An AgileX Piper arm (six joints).
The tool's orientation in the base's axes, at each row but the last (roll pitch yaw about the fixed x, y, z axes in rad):
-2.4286, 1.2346, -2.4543
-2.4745, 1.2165, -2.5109
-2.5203, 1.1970, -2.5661
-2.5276, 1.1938, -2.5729
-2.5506, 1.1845, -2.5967
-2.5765, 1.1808, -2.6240
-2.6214, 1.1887, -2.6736
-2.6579, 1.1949, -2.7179
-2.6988, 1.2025, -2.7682
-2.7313, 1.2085, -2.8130
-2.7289, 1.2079, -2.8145
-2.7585, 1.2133, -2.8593
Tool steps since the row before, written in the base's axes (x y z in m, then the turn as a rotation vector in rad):
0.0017, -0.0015, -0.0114, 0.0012, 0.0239, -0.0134
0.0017, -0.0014, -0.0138, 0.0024, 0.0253, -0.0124
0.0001, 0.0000, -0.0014, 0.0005, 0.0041, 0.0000
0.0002, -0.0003, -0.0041, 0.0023, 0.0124, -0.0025
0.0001, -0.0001, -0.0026, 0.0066, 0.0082, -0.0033
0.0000, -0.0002, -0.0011, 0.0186, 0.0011, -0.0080
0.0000, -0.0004, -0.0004, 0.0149, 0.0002, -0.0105
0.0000, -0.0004, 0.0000, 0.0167, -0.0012, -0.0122
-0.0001, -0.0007, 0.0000, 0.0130, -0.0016, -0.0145
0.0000, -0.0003, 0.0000, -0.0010, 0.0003, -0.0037
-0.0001, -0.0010, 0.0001, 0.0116, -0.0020, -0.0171
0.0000, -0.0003, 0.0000, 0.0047, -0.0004, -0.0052
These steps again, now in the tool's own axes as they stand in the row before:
0.0106, 0.0010, 0.0046, 0.0073, 0.0262, 0.0032
0.0128, 0.0016, 0.0055, 0.0058, 0.0274, 0.0040
0.0013, 0.0003, 0.0005, -0.0010, 0.0040, 0.0002
0.0038, 0.0006, 0.0014, -0.0008, 0.0127, 0.0020
0.0024, 0.0004, 0.0009, -0.0007, 0.0088, 0.0066
0.0011, 0.0000, 0.0004, 0.0010, 0.0029, 0.0200
0.0004, -0.0003, 0.0002, 0.0048, 0.0024, 0.0174
0.0001, -0.0004, 0.0000, 0.0059, 0.0014, 0.0198
0.0001, -0.0007, 0.0000, 0.0094, 0.0012, 0.0171
0.0000, -0.0003, 0.0000, 0.0038, 0.0008, 0.0002
0.0001, -0.0010, 0.0000, 0.0123, 0.0012, 0.0167
0.0000, -0.0003, 0.0000, 0.0033, 0.0007, 0.0061

